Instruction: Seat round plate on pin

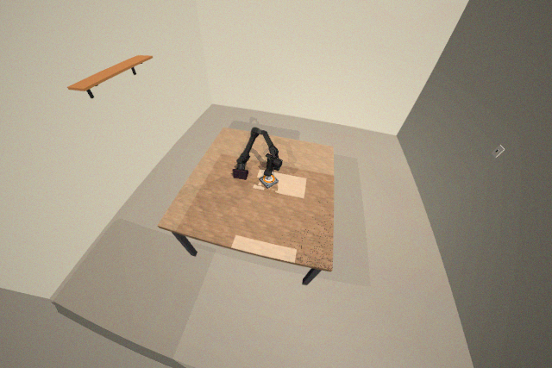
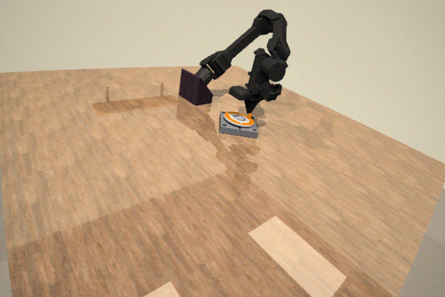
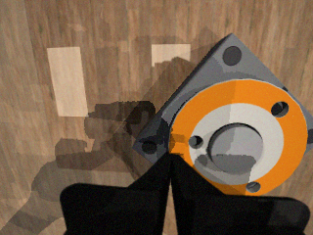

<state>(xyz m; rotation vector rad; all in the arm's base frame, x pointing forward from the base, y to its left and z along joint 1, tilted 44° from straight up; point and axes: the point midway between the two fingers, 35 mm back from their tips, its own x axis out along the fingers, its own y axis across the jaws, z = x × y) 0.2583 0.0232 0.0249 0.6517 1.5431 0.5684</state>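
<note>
Right now my gripper tip is 50 mm to the left of the square grey base and 20 mm above it. Round my gripper tip: round plate 30 mm to the right, 10 mm ahead.
</note>
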